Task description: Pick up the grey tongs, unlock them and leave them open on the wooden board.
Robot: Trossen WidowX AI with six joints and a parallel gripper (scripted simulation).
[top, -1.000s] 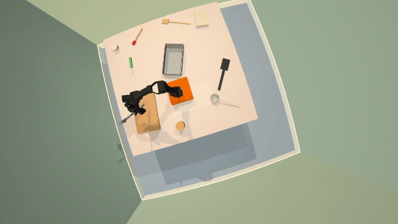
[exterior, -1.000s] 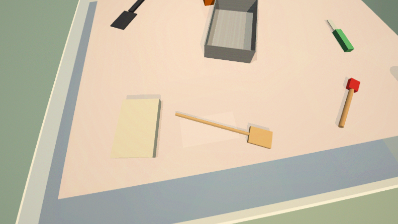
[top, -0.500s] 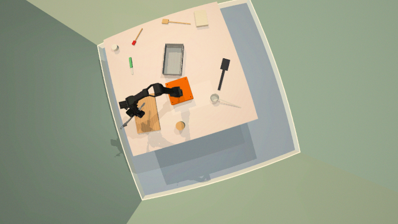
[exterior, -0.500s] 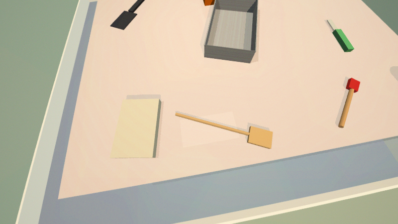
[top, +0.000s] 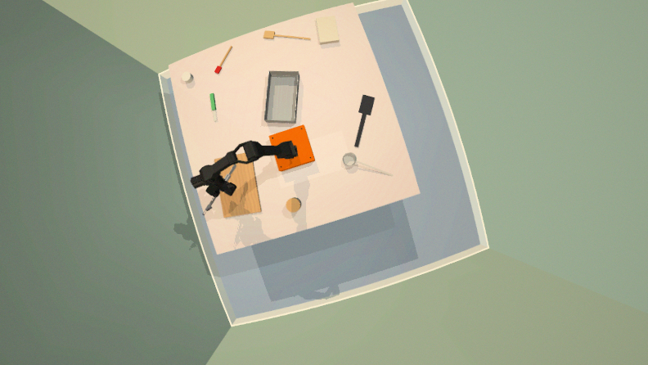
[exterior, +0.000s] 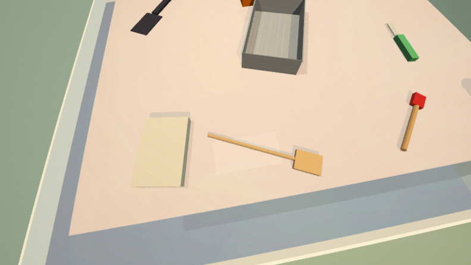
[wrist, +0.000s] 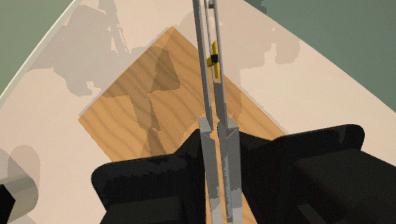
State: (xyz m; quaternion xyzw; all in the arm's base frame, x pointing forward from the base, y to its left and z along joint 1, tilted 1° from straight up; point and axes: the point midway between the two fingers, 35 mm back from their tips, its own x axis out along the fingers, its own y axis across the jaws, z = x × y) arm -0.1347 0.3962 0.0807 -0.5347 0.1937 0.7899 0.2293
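Right now the wooden board is 10 mm ahead of my gripper tip, 40 mm to the right of it and 100 mm below it. Also, from my gripper tip: green-handled tool 500 mm ahead, 50 mm to the left, 100 mm below; roasting tin 480 mm ahead, 390 mm to the right, 80 mm below; black spatula 290 mm ahead, 840 mm to the right, 110 mm below.
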